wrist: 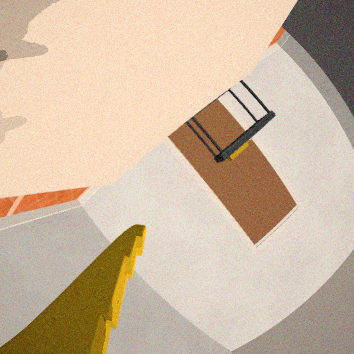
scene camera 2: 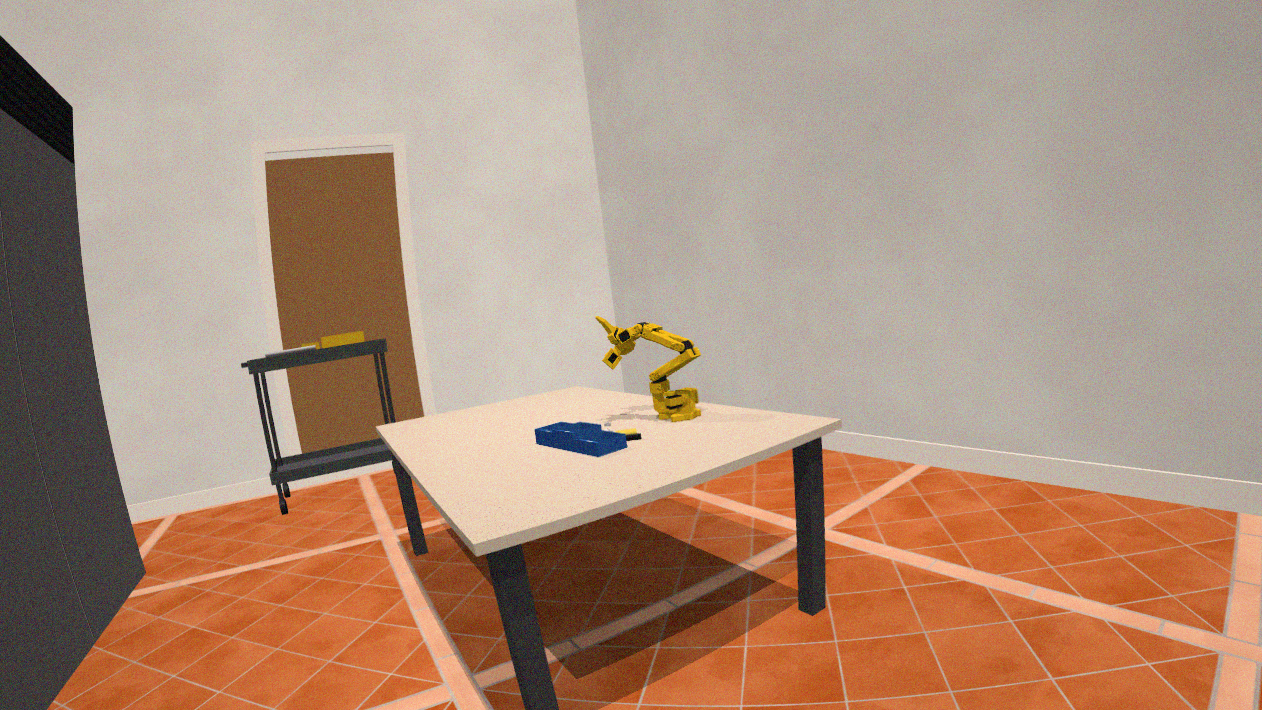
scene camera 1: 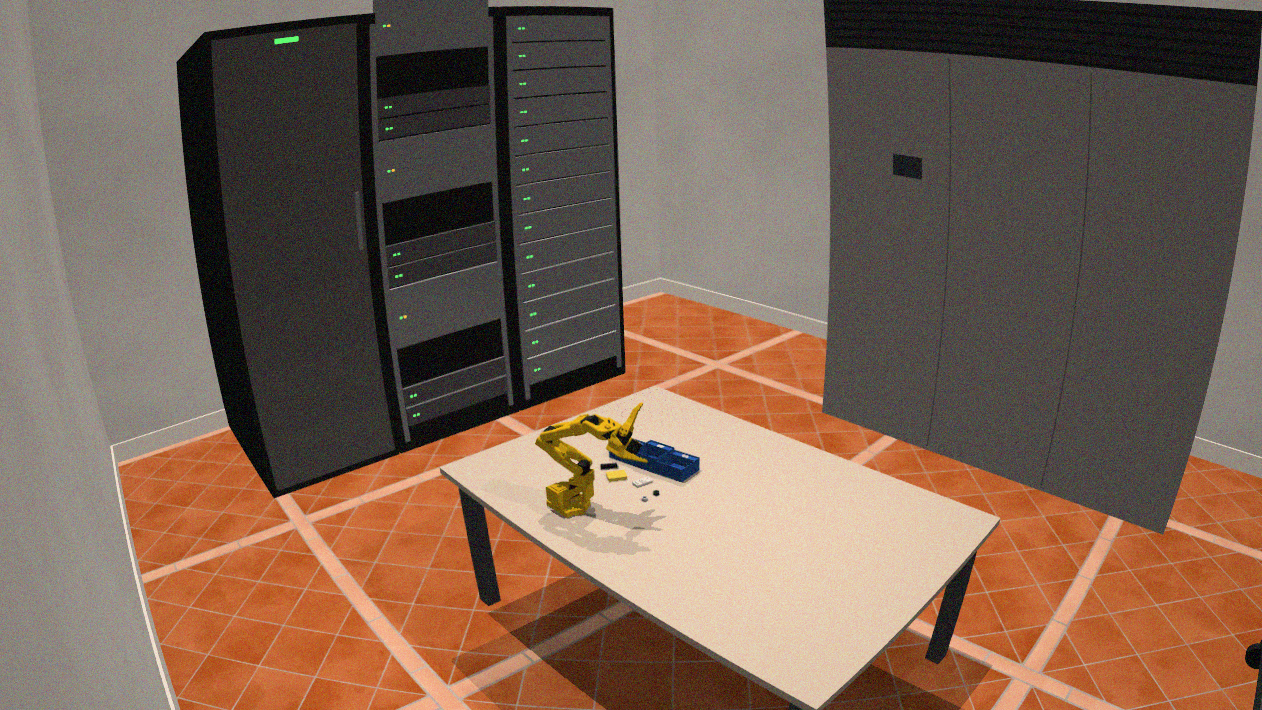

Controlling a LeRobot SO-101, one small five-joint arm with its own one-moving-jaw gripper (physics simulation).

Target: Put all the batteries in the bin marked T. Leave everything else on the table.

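Where they show: hand, tool point: (wrist: 144,236) (scene camera 2: 605,354) (scene camera 1: 646,460); arm's base, link origin: (scene camera 2: 673,418) (scene camera 1: 575,503).
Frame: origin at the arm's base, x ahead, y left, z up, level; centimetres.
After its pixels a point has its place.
My gripper (scene camera 1: 642,432) (scene camera 2: 603,342) @(x 6.8, y -19.9, z 18.1 cm) is wide open and empty, raised above the near end of the blue bins (scene camera 1: 670,471) @(x 26.5, y -7.6, z 2.3 cm) (scene camera 2: 578,439) @(x 31.4, y 6.6, z 2.8 cm). In the wrist view one notched jaw (wrist: 90,295) shows. The bins stand joined in a block; their letters are too small to read. Between bins and arm base lie a black piece (scene camera 1: 608,465) @(x 18.3, y 8.3, z 1.2 cm), a yellow block (scene camera 1: 615,475) @(x 16.1, y 2.8, z 1.0 cm), a whitish piece (scene camera 1: 642,482) @(x 19.0, y -4.7, z 0.7 cm), a small dark piece (scene camera 1: 655,492) @(x 17.6, y -11.2, z 0.9 cm) and a small grey piece (scene camera 1: 644,498) @(x 13.6, y -11.3, z 0.8 cm). I cannot tell which are batteries. The bins' insides are partly hidden.
The arm's base stands on the pale table (scene camera 1: 794,529) @(x 28.9, y -48.7, z 0.0 cm) (scene camera 2: 494,494) @(x 57.2, y 21.1, z 0.0 cm) (wrist: 125,75) @(x 12.4, y -37.8, z 0.0 cm). Away from the table are dark server racks (scene camera 1: 300,220), a grey cabinet (scene camera 1: 1014,264) (scene camera 2: 52,397) and a dark cart (scene camera 2: 330,355) (wrist: 247,136) before a brown door (scene camera 2: 335,247) (wrist: 240,185).
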